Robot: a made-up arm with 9 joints. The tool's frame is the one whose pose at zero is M.
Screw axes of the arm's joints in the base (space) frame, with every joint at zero. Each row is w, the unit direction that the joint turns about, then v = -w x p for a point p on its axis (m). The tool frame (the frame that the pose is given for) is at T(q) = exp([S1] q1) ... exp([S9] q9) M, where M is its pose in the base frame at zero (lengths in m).
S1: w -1 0 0 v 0.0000 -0.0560 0.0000
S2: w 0 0 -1 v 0.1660 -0.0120 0.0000
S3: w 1 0 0 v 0.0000 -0.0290 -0.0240
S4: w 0 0 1 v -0.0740 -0.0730 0.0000
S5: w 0 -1 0 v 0.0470 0.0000 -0.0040
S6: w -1 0 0 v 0.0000 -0.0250 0.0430
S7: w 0 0 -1 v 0.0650 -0.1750 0.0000
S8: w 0 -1 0 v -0.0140 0.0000 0.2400
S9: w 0 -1 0 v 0.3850 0.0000 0.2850
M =
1 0 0 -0.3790
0 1 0 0.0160
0 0 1 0.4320
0 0 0 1
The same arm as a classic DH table. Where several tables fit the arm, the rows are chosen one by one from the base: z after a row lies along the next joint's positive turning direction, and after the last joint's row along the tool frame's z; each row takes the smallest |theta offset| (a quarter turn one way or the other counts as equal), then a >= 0, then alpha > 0; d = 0 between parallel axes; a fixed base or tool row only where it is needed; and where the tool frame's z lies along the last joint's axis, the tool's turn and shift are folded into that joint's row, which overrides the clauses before.
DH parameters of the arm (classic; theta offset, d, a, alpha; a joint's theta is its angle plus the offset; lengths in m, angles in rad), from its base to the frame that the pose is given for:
base (fixed): -1.5708 0.056 0 1.5708
joint 1: 0 0.012 0.166 1.5708
joint 2: 0 0.085 -0.19 1.5708
joint 3: 0 0.085 0.098 1.5708
joint 4: -1.5708 0.076 0.069 -1.5708
joint 5: 1.5708 -0.117 0.022 1.5708
joint 6: 1.5708 0.179 0.108 1.5708
joint 7: 1.5708 0.039 0.065 1.5708
joint 8: -1.4585 0 0.4015 0
joint 9: 1.4585 -0.081 0.094 1.5708
tool (fixed): 3.1416 0.047 0 0

